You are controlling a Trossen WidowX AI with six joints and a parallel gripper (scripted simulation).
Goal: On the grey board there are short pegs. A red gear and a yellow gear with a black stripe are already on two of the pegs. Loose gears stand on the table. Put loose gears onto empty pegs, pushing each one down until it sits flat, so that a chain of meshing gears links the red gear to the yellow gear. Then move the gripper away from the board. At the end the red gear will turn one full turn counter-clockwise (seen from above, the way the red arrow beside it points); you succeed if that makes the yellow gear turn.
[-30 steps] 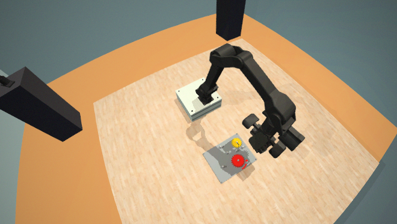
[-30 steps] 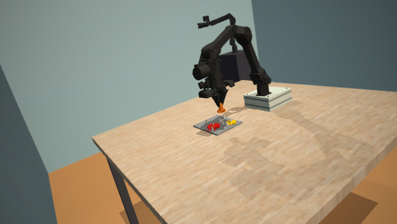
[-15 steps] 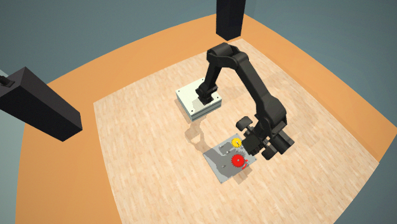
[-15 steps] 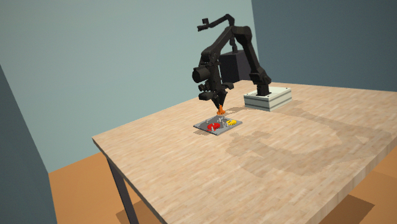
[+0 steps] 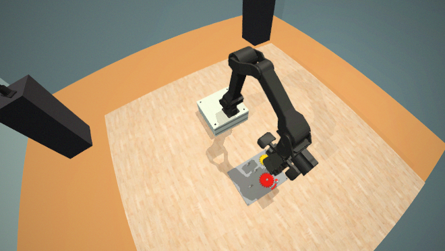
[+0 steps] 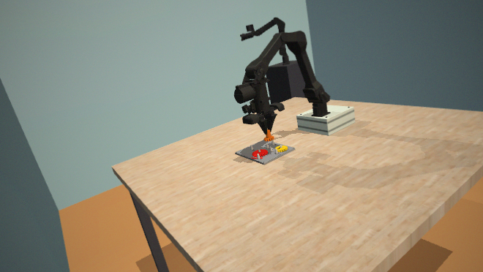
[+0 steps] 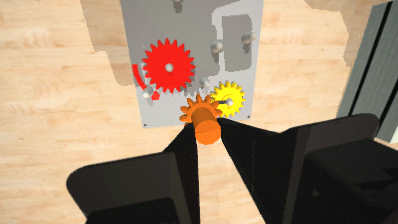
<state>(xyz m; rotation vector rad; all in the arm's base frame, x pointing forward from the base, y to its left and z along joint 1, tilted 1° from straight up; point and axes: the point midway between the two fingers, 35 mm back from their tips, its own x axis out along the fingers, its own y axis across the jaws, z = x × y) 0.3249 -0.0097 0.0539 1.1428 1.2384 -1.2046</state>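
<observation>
My gripper tip is now 8 cm above the red gear, 4 cm to the left of it and 3 cm short of it. Also, from my gripper tip: red arrow (9 cm below, 6 cm ahead, 3 cm to the right); orange gear (1 cm below).
</observation>
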